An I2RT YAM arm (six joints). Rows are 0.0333 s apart.
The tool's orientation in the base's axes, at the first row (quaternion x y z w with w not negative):
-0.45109 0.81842 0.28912 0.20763
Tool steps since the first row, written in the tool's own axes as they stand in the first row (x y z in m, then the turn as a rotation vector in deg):
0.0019 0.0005 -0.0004 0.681 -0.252 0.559
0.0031 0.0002 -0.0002 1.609 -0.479 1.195
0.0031 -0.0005 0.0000 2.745 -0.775 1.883
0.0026 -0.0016 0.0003 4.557 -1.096 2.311
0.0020 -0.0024 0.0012 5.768 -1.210 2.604
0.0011 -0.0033 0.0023 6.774 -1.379 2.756
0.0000 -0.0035 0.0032 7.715 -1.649 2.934
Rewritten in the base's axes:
-0.0014 -0.0012 -0.0007 -0.085 -0.159 -0.898
-0.0018 -0.0020 -0.0017 -0.310 -0.409 -1.996
-0.0011 -0.0021 -0.0020 -0.577 -0.783 -3.276
0.0001 -0.0021 -0.0022 -1.186 -1.758 -4.776
0.0011 -0.0015 -0.0028 -1.679 -2.362 -5.755
0.0025 -0.0006 -0.0033 -2.032 -2.955 -6.521
0.0033 0.0006 -0.0034 -2.263 -3.534 -7.296

